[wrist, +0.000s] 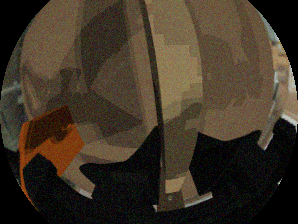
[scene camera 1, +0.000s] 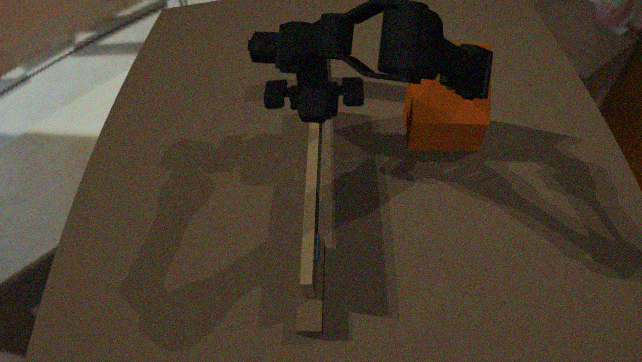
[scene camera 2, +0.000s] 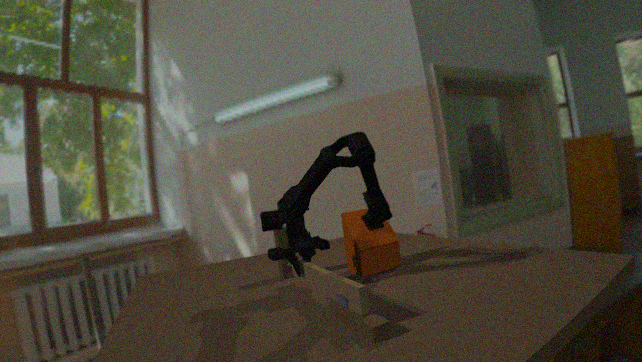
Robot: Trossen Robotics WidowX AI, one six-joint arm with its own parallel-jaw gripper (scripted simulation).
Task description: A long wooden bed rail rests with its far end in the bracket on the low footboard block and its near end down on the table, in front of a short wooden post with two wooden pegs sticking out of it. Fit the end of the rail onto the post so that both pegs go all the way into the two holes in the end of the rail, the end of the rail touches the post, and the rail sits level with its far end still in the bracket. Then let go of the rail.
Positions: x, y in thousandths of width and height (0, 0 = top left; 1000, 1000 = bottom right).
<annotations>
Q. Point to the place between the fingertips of my gripper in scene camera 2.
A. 471, 761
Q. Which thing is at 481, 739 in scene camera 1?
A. A wooden rail.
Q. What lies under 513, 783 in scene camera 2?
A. A wooden rail.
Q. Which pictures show my gripper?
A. The wrist view, scene camera 1 and scene camera 2: all of them.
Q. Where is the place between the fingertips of my gripper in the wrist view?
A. At 559, 574
</annotations>
